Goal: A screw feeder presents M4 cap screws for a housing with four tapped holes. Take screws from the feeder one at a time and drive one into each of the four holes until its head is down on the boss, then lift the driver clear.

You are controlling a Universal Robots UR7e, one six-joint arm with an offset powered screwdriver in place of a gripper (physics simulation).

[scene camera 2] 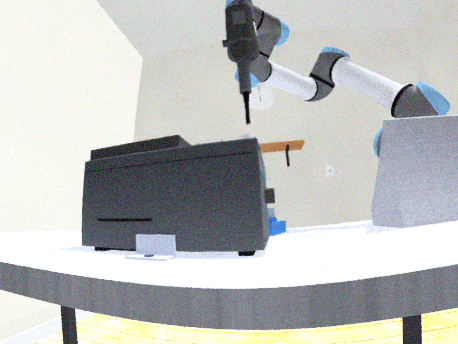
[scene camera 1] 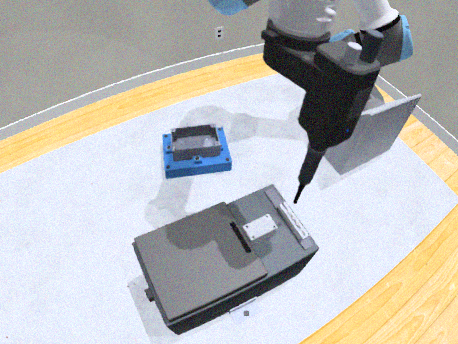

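My screwdriver points down in the air above the screw feeder, near its right end in scene camera 2. Its dark bit touches nothing. The tip is too small and grainy to tell whether a screw is on it. A white block with small dark holes sits on the feeder's lower deck, beside a pale slotted strip. The grey open-topped housing sits in the blue fixture, apart from the feeder. Its corner bosses are too small to tell which hold screws.
A grey upright panel stands on the table to the right of the driver. A small bracket stands at the feeder's long side. The arm reaches over from behind the panel. An orange board shows behind the feeder.
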